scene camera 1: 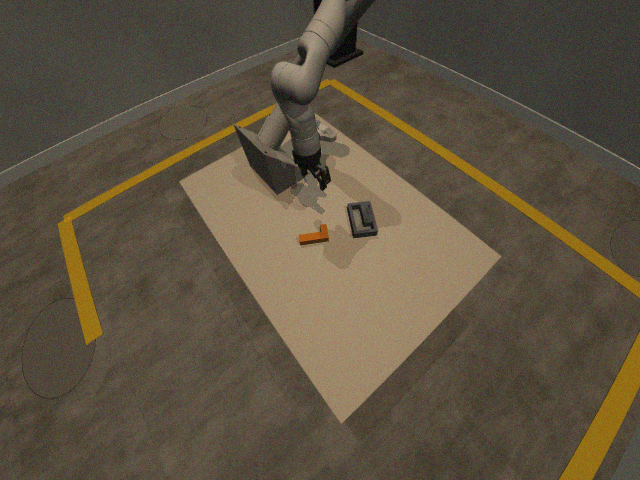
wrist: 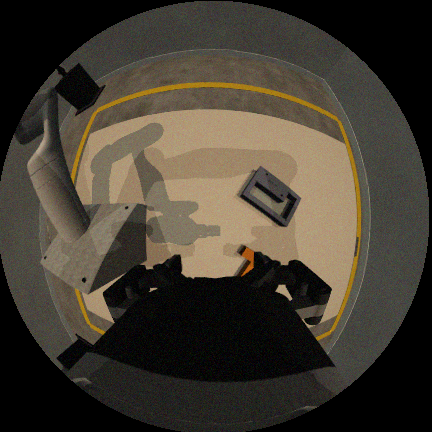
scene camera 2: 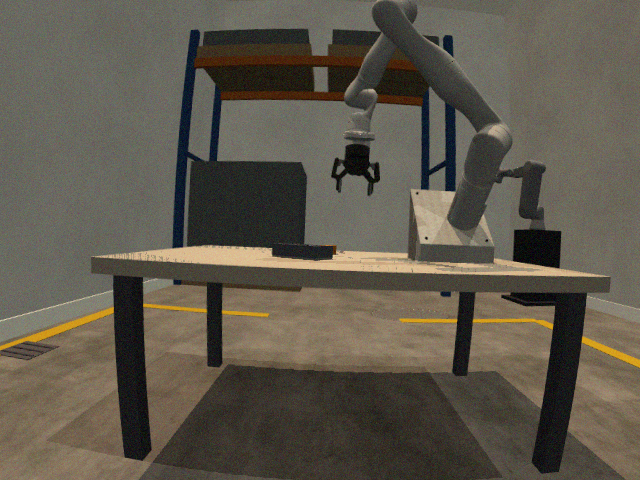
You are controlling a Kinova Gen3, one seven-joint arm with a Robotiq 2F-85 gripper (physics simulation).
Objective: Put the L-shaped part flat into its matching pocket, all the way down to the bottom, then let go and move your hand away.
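Frame: origin at the arm's base, x ahead, y left, z up, level; metres.
Seen in the pictures: gripper, between the fingertips: (scene camera 1: 314, 181) (wrist: 216, 261) (scene camera 2: 354, 193); arm's base, origin of its link: (scene camera 1: 268, 144) (wrist: 76, 228) (scene camera 2: 461, 219).
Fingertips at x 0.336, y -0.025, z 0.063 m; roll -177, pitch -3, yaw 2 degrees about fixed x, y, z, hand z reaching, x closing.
Pixels of each thing's middle, then the offset from my fingertips to it.
- orange L-shaped part, middle of its body: (wrist: 242, 269) (scene camera 2: 328, 250) (scene camera 1: 313, 234) dy -0.077, dx +0.071, dz -0.178 m
- block, middle of its body: (wrist: 271, 196) (scene camera 2: 302, 251) (scene camera 1: 361, 219) dy +0.108, dx +0.146, dz -0.174 m
The orange L-shaped part (scene camera 1: 314, 237) (scene camera 2: 334, 249) (wrist: 247, 259) lies flat on the table, apart from the dark grey block with the pocket. In the wrist view my right finger and the gripper body hide some of it. The block (scene camera 1: 353, 224) (scene camera 2: 302, 251) (wrist: 266, 211) lies on the table beside the part, with its L-shaped pocket facing up and nothing in it. My gripper (scene camera 1: 323, 180) (scene camera 2: 354, 191) (wrist: 216, 261) is open and empty. It points down and hangs high above the table, on the robot-base side of the part and the block.
The pale table top (scene camera 1: 351, 335) (scene camera 2: 217, 266) (wrist: 210, 132) carries the arm's slanted grey mount (scene camera 1: 266, 162) (scene camera 2: 454, 252) (wrist: 95, 250) near one end. A small white object (scene camera 1: 326, 133) shows behind the arm. In scene camera 2 a shelf rack (scene camera 2: 184, 155) stands behind the table.
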